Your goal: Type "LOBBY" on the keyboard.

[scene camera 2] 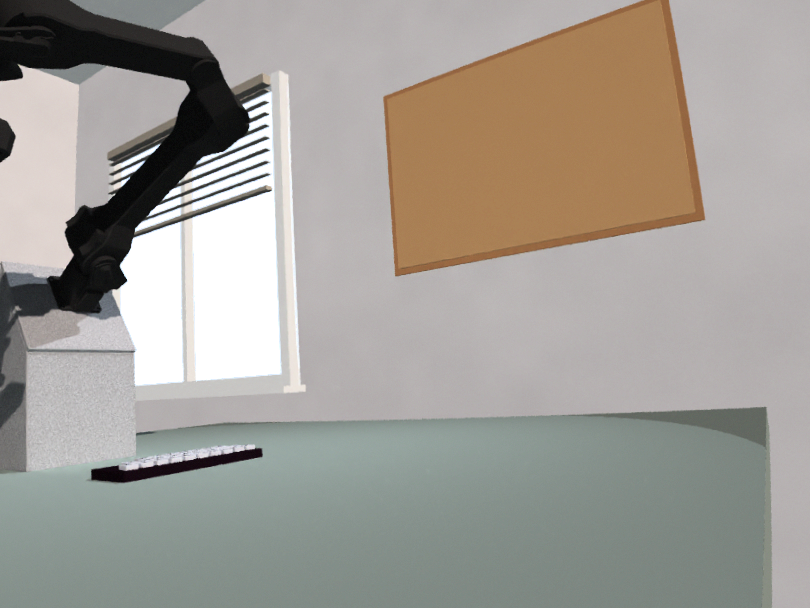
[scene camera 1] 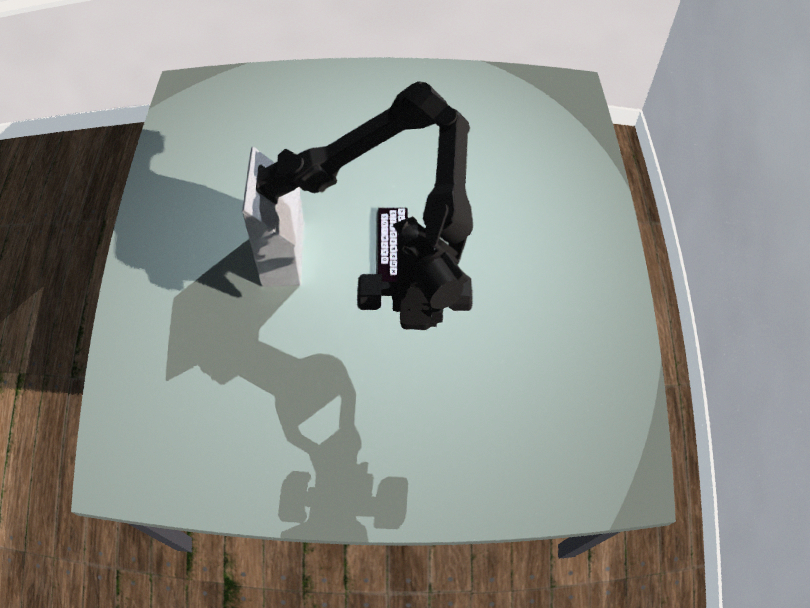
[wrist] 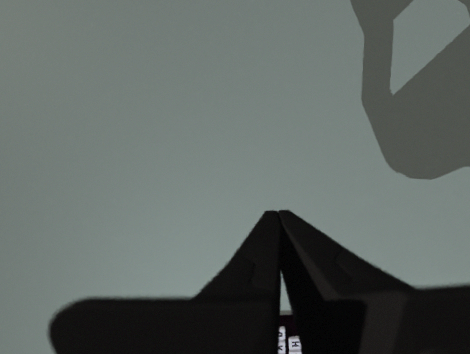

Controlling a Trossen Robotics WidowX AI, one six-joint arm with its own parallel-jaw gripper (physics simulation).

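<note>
Gripper (scene camera 1: 414,322), visible also in the wrist view (wrist: 276,222). Dark keyboard (scene camera 2: 113,474).
</note>
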